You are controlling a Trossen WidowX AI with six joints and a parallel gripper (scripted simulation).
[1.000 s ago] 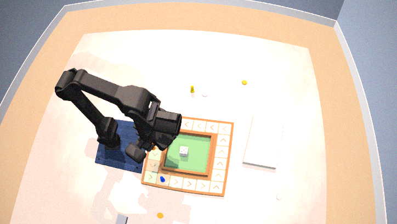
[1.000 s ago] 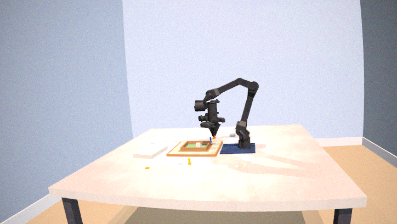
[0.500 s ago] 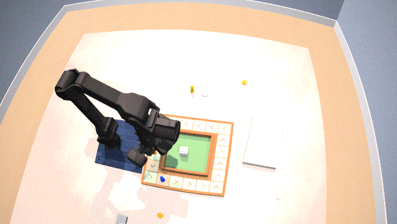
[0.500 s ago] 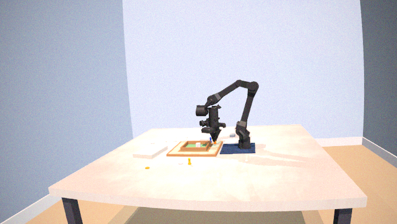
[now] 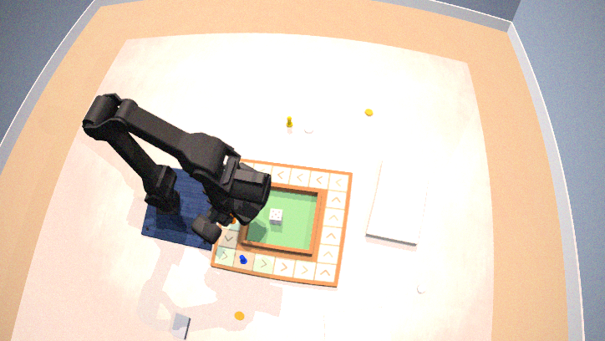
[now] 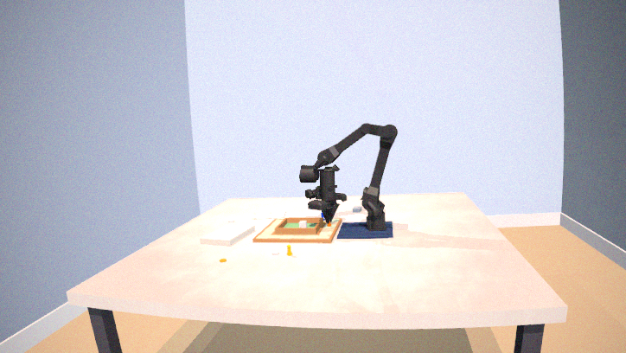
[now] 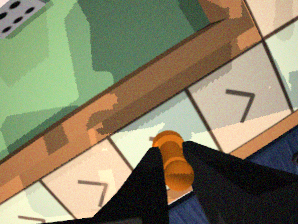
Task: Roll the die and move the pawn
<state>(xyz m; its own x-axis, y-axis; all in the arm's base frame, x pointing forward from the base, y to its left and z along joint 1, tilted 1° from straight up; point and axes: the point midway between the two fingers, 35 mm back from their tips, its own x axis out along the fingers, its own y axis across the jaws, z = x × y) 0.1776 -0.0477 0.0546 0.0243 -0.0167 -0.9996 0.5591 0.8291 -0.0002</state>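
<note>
Right now the orange pawn is right at my gripper tip. Round my gripper tip: green tray 11 cm ahead, 2 cm below; blue pawn 2 cm ahead, 10 cm to the right; white die 10 cm ahead, 1 cm to the left.
</note>
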